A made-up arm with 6 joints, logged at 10 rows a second.
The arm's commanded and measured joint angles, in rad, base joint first. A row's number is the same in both.
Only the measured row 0 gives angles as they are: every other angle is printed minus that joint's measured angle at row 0.
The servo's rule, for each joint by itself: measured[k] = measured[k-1] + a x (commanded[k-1-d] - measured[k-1]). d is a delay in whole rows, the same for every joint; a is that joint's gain. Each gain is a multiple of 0.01, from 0.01 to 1. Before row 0 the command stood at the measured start. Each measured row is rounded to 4 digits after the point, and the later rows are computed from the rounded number. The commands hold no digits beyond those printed.
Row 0, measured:
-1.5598 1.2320 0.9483 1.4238 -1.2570 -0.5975
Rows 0 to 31, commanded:
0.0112 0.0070 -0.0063 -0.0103 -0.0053 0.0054
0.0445 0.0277 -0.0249 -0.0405 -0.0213 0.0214
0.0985 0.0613 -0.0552 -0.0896 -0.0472 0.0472
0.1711 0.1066 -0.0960 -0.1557 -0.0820 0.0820
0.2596 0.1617 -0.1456 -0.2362 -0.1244 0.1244
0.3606 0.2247 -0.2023 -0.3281 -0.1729 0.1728
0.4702 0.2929 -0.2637 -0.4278 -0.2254 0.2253
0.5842 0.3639 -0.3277 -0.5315 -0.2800 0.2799
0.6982 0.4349 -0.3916 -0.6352 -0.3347 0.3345
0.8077 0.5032 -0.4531 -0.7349 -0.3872 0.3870
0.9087 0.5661 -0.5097 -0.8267 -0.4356 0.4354
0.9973 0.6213 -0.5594 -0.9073 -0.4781 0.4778
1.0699 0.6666 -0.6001 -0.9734 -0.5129 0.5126
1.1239 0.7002 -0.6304 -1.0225 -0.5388 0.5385
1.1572 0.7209 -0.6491 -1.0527 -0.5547 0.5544
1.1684 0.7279 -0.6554 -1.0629 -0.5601 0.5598
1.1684 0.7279 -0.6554 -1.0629 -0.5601 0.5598
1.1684 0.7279 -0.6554 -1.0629 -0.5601 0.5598
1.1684 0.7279 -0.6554 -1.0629 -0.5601 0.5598
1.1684 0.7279 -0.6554 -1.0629 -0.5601 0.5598
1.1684 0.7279 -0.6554 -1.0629 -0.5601 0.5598
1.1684 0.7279 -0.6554 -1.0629 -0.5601 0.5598
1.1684 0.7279 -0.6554 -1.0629 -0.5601 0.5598
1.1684 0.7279 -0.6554 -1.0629 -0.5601 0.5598
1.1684 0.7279 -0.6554 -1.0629 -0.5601 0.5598
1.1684 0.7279 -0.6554 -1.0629 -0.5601 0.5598
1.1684 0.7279 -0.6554 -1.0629 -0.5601 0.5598
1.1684 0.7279 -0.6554 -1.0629 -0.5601 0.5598
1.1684 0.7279 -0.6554 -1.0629 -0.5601 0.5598
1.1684 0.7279 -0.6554 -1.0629 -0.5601 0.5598
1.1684 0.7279 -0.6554 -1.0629 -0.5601 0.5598
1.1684 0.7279 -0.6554 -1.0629 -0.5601 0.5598
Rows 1 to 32, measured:
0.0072 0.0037 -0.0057 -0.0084 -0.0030 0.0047
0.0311 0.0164 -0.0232 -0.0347 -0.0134 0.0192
0.0742 0.0402 -0.0523 -0.0797 -0.0327 0.0436
0.1362 0.0754 -0.0921 -0.1420 -0.0608 0.0770
0.2152 0.1211 -0.1408 -0.2192 -0.0971 0.1182
0.3083 0.1760 -0.1968 -0.3085 -0.1403 0.1657
0.4119 0.2380 -0.2577 -0.4063 -0.1888 0.2176
0.5222 0.3047 -0.3214 -0.5090 -0.2408 0.2718
0.6348 0.3737 -0.3853 -0.6125 -0.2943 0.3263
0.7455 0.4423 -0.4470 -0.7129 -0.3473 0.3791
0.8499 0.5079 -0.5041 -0.8062 -0.3976 0.4281
0.9442 0.5680 -0.5544 -0.8891 -0.4435 0.4713
1.0246 0.6203 -0.5960 -0.9582 -0.4831 0.5072
1.0882 0.6626 -0.6273 -1.0109 -0.5148 0.5344
1.1324 0.6935 -0.6471 -1.0452 -0.5375 0.5518
1.1554 0.7117 -0.6547 -1.0597 -0.5504 0.5588
1.1637 0.7203 -0.6553 -1.0623 -0.5559 0.5597
1.1667 0.7243 -0.6554 -1.0628 -0.5583 0.5598
1.1678 0.7262 -0.6554 -1.0629 -0.5593 0.5598
1.1682 0.7271 -0.6554 -1.0629 -0.5598 0.5598
1.1683 0.7275 -0.6554 -1.0629 -0.5600 0.5598
1.1684 0.7277 -0.6554 -1.0629 -0.5601 0.5598
1.1684 0.7278 -0.6554 -1.0629 -0.5601 0.5598
1.1684 0.7279 -0.6554 -1.0629 -0.5601 0.5598
1.1684 0.7279 -0.6554 -1.0629 -0.5601 0.5598
1.1684 0.7279 -0.6554 -1.0629 -0.5601 0.5598
1.1684 0.7279 -0.6554 -1.0629 -0.5601 0.5598
1.1684 0.7279 -0.6554 -1.0629 -0.5601 0.5598
1.1684 0.7279 -0.6554 -1.0629 -0.5601 0.5598
1.1684 0.7279 -0.6554 -1.0629 -0.5601 0.5598
1.1684 0.7279 -0.6554 -1.0629 -0.5601 0.5598
1.1684 0.7279 -0.6554 -1.0629 -0.5601 0.5598
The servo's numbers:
d 0
a 0.64 0.53 0.91 0.82 0.57 0.87

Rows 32 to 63, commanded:
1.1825 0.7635 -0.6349 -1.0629 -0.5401 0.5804
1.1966 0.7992 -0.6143 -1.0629 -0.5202 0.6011
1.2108 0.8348 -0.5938 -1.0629 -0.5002 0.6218
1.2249 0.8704 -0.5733 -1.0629 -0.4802 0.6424
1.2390 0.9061 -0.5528 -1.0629 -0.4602 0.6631
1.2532 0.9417 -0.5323 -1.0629 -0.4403 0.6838
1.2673 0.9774 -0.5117 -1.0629 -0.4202 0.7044
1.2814 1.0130 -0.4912 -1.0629 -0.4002 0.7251
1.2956 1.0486 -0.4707 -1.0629 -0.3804 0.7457
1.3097 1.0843 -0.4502 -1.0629 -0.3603 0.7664
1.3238 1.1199 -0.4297 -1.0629 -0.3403 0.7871
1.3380 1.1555 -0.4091 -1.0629 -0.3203 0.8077
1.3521 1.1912 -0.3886 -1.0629 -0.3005 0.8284
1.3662 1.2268 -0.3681 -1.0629 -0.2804 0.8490
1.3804 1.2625 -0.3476 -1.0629 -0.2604 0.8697
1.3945 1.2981 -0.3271 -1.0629 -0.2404 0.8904
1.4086 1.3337 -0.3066 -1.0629 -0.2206 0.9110
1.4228 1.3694 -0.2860 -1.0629 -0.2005 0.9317
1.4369 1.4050 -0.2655 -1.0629 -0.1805 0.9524
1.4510 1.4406 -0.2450 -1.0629 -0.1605 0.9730
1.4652 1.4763 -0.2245 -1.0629 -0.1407 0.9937
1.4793 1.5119 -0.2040 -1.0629 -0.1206 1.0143
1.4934 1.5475 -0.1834 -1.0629 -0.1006 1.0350
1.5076 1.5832 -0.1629 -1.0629 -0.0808 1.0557
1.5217 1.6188 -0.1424 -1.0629 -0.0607 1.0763
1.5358 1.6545 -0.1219 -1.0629 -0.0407 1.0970
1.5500 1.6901 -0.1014 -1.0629 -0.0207 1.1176
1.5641 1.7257 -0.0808 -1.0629 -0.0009 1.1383
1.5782 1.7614 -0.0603 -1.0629 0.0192 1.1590
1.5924 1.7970 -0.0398 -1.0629 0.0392 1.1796
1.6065 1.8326 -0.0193 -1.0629 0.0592 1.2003
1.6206 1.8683 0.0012 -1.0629 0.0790 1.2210
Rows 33 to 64, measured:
1.1774 0.7468 -0.6367 -1.0629 -0.5487 0.5777
1.1897 0.7746 -0.6163 -1.0629 -0.5325 0.5981
1.2032 0.8065 -0.5958 -1.0629 -0.5141 0.6187
1.2171 0.8404 -0.5753 -1.0629 -0.4948 0.6393
1.2311 0.8752 -0.5548 -1.0629 -0.4751 0.6600
1.2452 0.9104 -0.5343 -1.0629 -0.4553 0.6807
1.2593 0.9459 -0.5137 -1.0629 -0.4353 0.7013
1.2734 0.9815 -0.4932 -1.0629 -0.4153 0.7220
1.2876 1.0171 -0.4727 -1.0629 -0.3954 0.7426
1.3017 1.0527 -0.4522 -1.0629 -0.3754 0.7633
1.3158 1.0883 -0.4317 -1.0629 -0.3554 0.7840
1.3300 1.1239 -0.4111 -1.0629 -0.3354 0.8046
1.3441 1.1596 -0.3906 -1.0629 -0.3155 0.8253
1.3582 1.1952 -0.3701 -1.0629 -0.2955 0.8459
1.3724 1.2309 -0.3496 -1.0629 -0.2755 0.8666
1.3865 1.2665 -0.3291 -1.0629 -0.2555 0.8873
1.4006 1.3021 -0.3086 -1.0629 -0.2356 0.9079
1.4148 1.3378 -0.2880 -1.0629 -0.2156 0.9286
1.4289 1.3734 -0.2675 -1.0629 -0.1956 0.9493
1.4430 1.4090 -0.2470 -1.0629 -0.1756 0.9699
1.4572 1.4447 -0.2265 -1.0629 -0.1557 0.9906
1.4713 1.4803 -0.2060 -1.0629 -0.1357 1.0112
1.4854 1.5159 -0.1854 -1.0629 -0.1157 1.0319
1.4996 1.5516 -0.1649 -1.0629 -0.0958 1.0526
1.5137 1.5872 -0.1444 -1.0629 -0.0758 1.0732
1.5278 1.6229 -0.1239 -1.0629 -0.0558 1.0939
1.5420 1.6585 -0.1034 -1.0629 -0.0358 1.1145
1.5561 1.6941 -0.0828 -1.0629 -0.0159 1.1352
1.5702 1.7298 -0.0623 -1.0629 0.0041 1.1559
1.5844 1.7654 -0.0418 -1.0629 0.0241 1.1765
1.5985 1.8010 -0.0213 -1.0629 0.0441 1.1972
1.6126 1.8367 -0.0008 -1.0629 0.0640 1.2179

